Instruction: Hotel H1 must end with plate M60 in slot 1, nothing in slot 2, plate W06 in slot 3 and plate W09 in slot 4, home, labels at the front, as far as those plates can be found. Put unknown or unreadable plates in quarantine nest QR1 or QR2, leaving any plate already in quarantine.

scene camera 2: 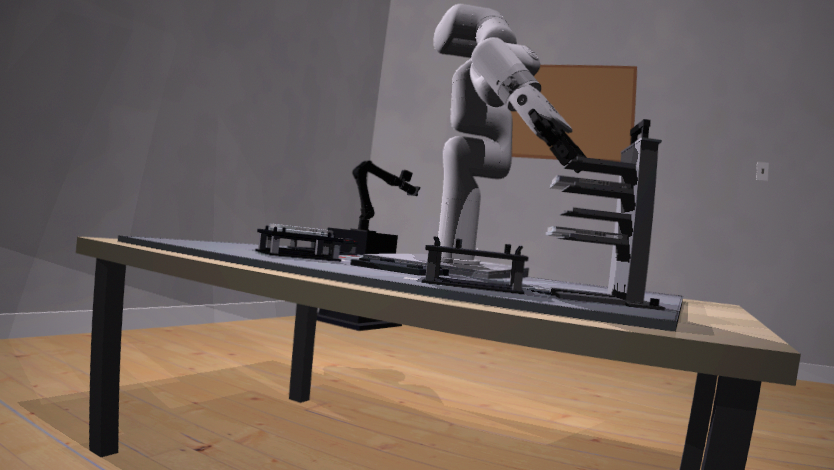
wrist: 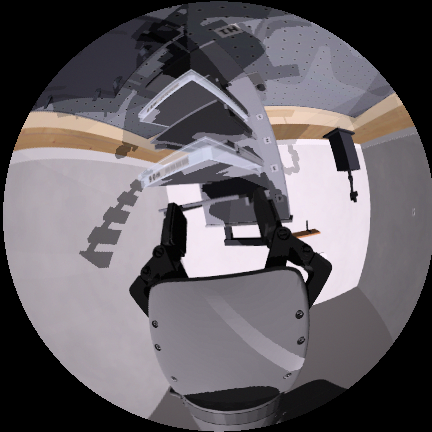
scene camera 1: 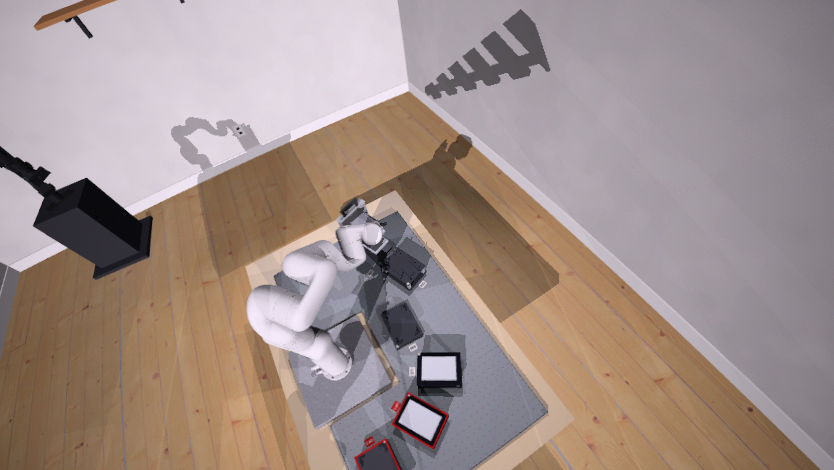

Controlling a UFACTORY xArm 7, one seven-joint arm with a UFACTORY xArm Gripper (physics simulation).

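There's a dark N6 nest [scene camera 1: 403, 328], and you get the nest [scene camera 2: 384, 264] from the other camera too. As for the gripper [scene camera 2: 577, 164], it's there as well, and the wrist view has the gripper [wrist: 216, 203] too.
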